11 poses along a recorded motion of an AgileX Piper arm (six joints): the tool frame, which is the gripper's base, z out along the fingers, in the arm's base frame.
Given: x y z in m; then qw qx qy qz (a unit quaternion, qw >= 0).
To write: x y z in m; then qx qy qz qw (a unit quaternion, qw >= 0). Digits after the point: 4 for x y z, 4 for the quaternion.
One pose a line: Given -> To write
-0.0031 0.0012 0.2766 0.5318 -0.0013 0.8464 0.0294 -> -0.0031 0.0012 0.2766 -0.0013 0.8464 0.0294 0.5318
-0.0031 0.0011 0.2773 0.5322 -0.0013 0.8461 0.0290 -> -0.0031 0.0011 0.2773 -0.0013 0.8461 0.0290 0.5322
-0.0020 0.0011 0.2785 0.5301 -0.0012 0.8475 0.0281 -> -0.0020 0.0011 0.2785 -0.0012 0.8475 0.0281 0.5301
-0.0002 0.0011 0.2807 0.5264 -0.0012 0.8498 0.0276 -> -0.0002 0.0011 0.2807 -0.0012 0.8498 0.0276 0.5264
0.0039 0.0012 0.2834 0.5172 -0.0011 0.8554 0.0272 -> 0.0039 0.0012 0.2834 -0.0011 0.8554 0.0272 0.5172
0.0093 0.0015 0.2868 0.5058 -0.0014 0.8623 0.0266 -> 0.0093 0.0015 0.2868 -0.0014 0.8623 0.0266 0.5058
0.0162 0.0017 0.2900 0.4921 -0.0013 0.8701 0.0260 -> 0.0162 0.0017 0.2900 -0.0013 0.8701 0.0260 0.4921
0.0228 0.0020 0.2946 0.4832 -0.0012 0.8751 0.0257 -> 0.0228 0.0020 0.2946 -0.0012 0.8751 0.0257 0.4832
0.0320 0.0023 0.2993 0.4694 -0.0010 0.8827 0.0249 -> 0.0320 0.0023 0.2993 -0.0010 0.8827 0.0249 0.4694
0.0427 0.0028 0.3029 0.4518 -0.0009 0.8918 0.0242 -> 0.0427 0.0028 0.3029 -0.0009 0.8918 0.0242 0.4518
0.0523 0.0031 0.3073 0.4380 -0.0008 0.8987 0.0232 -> 0.0523 0.0031 0.3073 -0.0008 0.8987 0.0232 0.4380
